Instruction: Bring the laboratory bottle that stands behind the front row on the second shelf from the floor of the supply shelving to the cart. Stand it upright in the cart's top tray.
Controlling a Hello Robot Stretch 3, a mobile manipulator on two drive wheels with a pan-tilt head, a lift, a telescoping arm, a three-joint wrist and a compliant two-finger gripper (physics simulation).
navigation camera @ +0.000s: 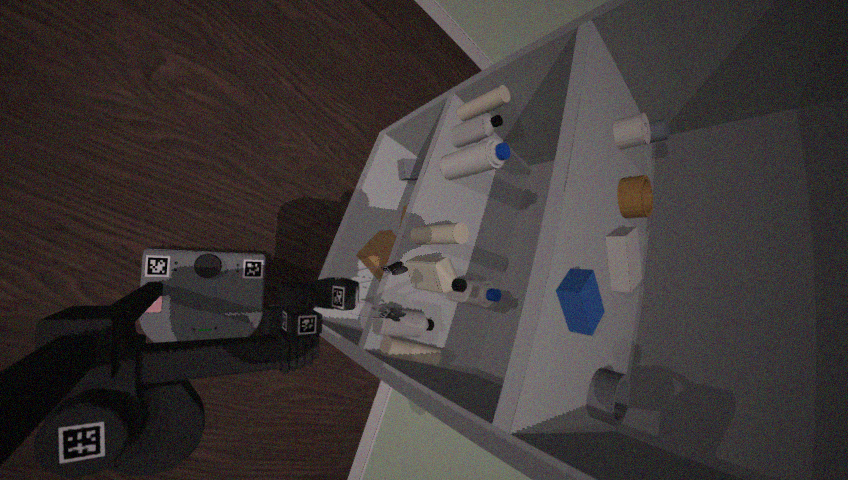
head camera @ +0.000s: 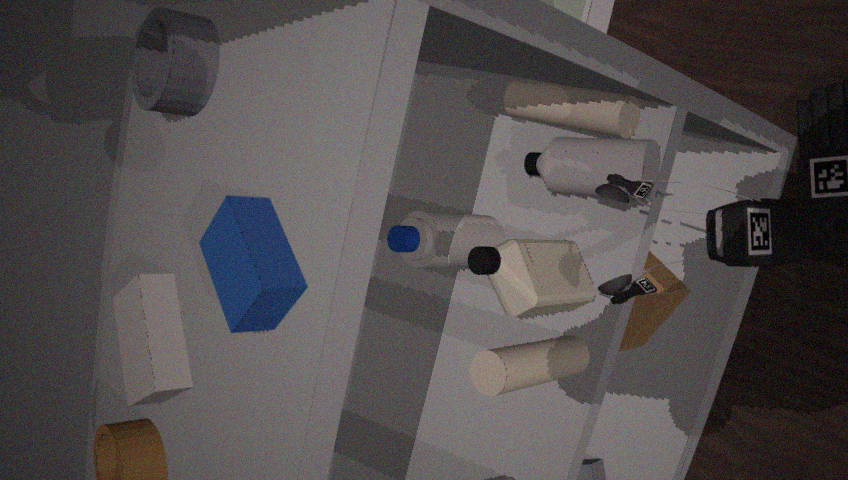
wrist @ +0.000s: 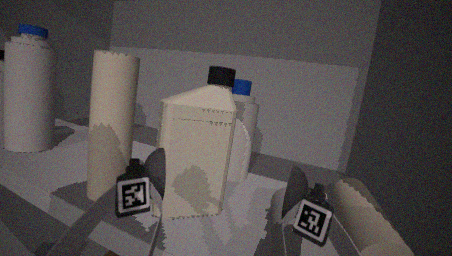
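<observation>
The blue-capped white bottle stands behind a cream jug with a black cap, which hides part of it in the wrist view. My gripper is open and empty at the front of this shelf. In the wrist view its left finger overlaps the jug's left edge, and its right finger is right of the bottle. A white bottle with a black cap appears to lie on its side, partly behind the right finger. The cart does not show.
A cream cylinder stands left of the jug in the wrist view. Another lies by the shelving's side wall. An orange box is on a lower level. A blue box is on the board above.
</observation>
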